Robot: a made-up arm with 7 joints.
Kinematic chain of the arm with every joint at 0, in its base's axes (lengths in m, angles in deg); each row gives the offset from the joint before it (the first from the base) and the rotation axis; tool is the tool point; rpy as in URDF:
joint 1: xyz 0.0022 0.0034 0.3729 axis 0 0.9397 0.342
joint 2: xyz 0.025 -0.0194 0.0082 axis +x
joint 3: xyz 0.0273 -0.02 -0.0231 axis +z
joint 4: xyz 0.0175 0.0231 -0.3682 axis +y
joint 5: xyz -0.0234 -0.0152 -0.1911 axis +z
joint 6: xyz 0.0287 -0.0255 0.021 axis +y
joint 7: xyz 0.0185 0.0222 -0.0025 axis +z
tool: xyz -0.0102 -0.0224 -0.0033 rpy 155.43 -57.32 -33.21
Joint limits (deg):
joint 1: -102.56..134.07
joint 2: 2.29..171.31
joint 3: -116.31..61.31
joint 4: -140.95..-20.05
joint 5: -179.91..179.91
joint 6: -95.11..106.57
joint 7: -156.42..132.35
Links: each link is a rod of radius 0.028 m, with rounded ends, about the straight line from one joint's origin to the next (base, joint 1, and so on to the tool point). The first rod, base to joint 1, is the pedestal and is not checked.
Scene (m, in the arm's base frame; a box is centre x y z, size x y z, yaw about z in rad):
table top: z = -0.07
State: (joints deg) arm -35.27 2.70 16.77 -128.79 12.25 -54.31 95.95
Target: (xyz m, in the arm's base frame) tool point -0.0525 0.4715 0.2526
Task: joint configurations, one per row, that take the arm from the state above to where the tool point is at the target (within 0.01 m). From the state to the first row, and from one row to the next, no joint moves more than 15 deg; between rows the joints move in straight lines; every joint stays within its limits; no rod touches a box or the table.
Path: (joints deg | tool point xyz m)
1: -23.93 12.49 22.56 -114.93 18.07 -50.03 97.84 | 0.2706 0.0613 0.1865
2: -12.59 22.28 28.36 -101.07 23.88 -45.75 99.72 | 0.2394 0.1603 0.1491
3: -1.26 32.06 34.15 -87.21 29.70 -41.47 101.61 | 0.1803 0.2589 0.1311
4: 10.08 41.85 39.94 -73.35 35.52 -37.19 103.50 | 0.1023 0.3481 0.1415
5: 21.42 51.64 45.73 -59.49 41.33 -32.91 105.38 | 0.0197 0.4204 0.1835
6: 32.76 61.43 51.53 -45.63 47.15 -28.62 107.27 | -0.0525 0.4715 0.2526

